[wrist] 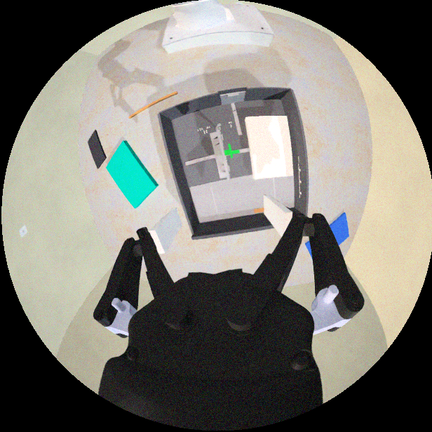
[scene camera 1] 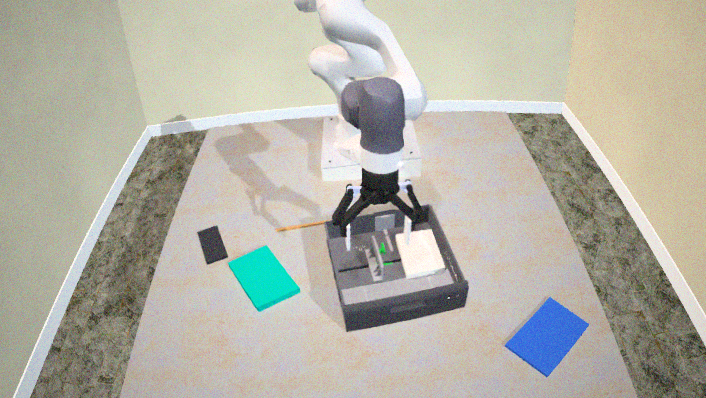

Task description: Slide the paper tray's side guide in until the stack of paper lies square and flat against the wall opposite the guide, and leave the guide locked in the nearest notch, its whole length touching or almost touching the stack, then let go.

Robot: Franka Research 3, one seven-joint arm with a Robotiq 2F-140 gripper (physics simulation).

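The dark paper tray (scene camera 1: 405,307) (wrist: 177,170) stands in front of the robot base. Its side guide (scene camera 1: 375,260) (wrist: 220,156), a thin grey upright plate, stands near mid-tray with a green part (scene camera 1: 382,248) (wrist: 231,151) at its right side. The white paper stack (scene camera 1: 421,254) (wrist: 265,147) lies at the tray's right side, with a wide gap between it and the guide. Whether it touches the right wall is hard to tell. My gripper (scene camera 1: 378,246) (wrist: 220,210) is open and empty, its fingers spread wide above the tray in the scene view.
An orange stick (scene camera 1: 300,227) (wrist: 152,104) lies at the tray's back left. A black slab (scene camera 1: 212,245) (wrist: 96,149) and a teal block (scene camera 1: 264,278) (wrist: 132,174) lie left of the tray. A blue block (scene camera 1: 547,336) (wrist: 342,230) lies to its front right.
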